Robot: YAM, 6 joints.
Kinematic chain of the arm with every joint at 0, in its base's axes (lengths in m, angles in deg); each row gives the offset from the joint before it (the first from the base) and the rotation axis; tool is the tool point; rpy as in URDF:
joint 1: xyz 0 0 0.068 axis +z
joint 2: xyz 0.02 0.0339 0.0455 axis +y
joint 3: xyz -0.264 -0.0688 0 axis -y
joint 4: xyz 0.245 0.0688 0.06 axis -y
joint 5: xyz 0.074 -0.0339 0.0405 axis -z
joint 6: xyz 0.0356 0 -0.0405 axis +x
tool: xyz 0 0 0 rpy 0 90 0
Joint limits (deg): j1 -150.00..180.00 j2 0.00..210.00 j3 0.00..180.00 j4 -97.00..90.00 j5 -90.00..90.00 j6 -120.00..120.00
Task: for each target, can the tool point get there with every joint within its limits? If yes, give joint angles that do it. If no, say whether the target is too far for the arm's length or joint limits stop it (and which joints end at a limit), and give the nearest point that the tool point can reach.
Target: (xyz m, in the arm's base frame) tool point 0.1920 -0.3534 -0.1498
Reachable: yes | joints -60.75 185.60 132.68 -81.31 8.38 -23.56
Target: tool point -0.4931 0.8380 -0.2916
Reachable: no: too far | nearest point -0.3022 0.5136 -0.1315 | short by 0.409 m
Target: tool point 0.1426 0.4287 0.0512
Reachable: yes | joints 67.26 140.66 72.20 51.99 -73.65 -99.82
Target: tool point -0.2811 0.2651 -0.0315
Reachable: yes | joints 139.20 156.95 101.85 -73.95 28.55 33.75
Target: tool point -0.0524 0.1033 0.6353
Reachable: yes | joints -46.63 51.22 133.10 -34.14 -67.29 76.07
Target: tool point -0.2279 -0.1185 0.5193
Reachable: yes | joints 19.87 21.67 90.59 67.64 72.80 -101.32
